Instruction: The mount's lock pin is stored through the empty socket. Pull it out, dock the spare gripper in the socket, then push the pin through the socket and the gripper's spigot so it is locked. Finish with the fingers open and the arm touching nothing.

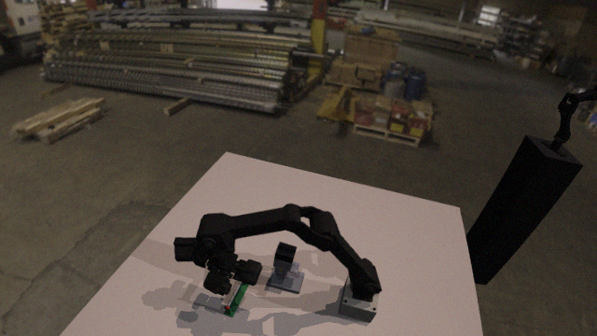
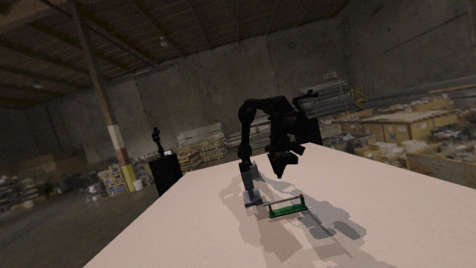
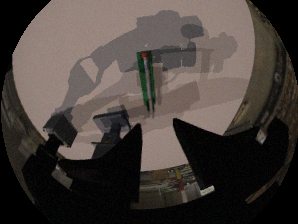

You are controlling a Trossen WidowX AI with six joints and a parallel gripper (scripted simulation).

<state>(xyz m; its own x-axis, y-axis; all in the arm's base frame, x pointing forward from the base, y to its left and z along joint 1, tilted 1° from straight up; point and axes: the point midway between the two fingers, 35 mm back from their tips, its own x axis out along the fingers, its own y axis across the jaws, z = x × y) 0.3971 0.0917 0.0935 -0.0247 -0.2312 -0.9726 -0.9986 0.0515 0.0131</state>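
The green cradle lies 120 mm below my gripper tip and 10 mm to the left of it. Round my gripper tip: grey mount: 130 mm behind, 110 mm to the right, 90 mm below; spare gripper: 130 mm behind, 110 mm to the right, 20 mm below.
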